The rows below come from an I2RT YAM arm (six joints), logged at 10 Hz.
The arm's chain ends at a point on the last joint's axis. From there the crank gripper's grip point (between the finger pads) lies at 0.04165 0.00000 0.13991 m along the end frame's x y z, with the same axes.
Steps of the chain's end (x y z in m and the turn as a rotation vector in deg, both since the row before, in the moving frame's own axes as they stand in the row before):
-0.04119 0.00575 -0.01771 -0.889 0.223 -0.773
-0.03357 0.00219 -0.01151 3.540 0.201 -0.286
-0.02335 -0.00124 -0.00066 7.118 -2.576 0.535
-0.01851 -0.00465 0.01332 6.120 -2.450 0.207
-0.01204 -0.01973 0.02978 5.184 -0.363 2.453
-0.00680 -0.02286 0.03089 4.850 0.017 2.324
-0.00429 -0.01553 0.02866 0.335 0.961 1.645
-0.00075 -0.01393 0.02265 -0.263 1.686 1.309
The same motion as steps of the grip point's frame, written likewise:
-0.04063 0.00735 -0.01789 -0.889 0.223 -0.773
-0.03310 -0.00665 -0.01193 3.540 0.201 -0.286
-0.02958 -0.01833 0.00001 7.118 -2.576 0.535
-0.02449 -0.01952 0.01418 6.120 -2.450 0.207
-0.01269 -0.03062 0.02955 5.184 -0.363 2.453
-0.00655 -0.03300 0.03045 4.850 0.017 2.324
-0.00196 -0.01512 0.02794 0.335 0.961 1.645
0.00333 -0.01229 0.02136 -0.263 1.686 1.309

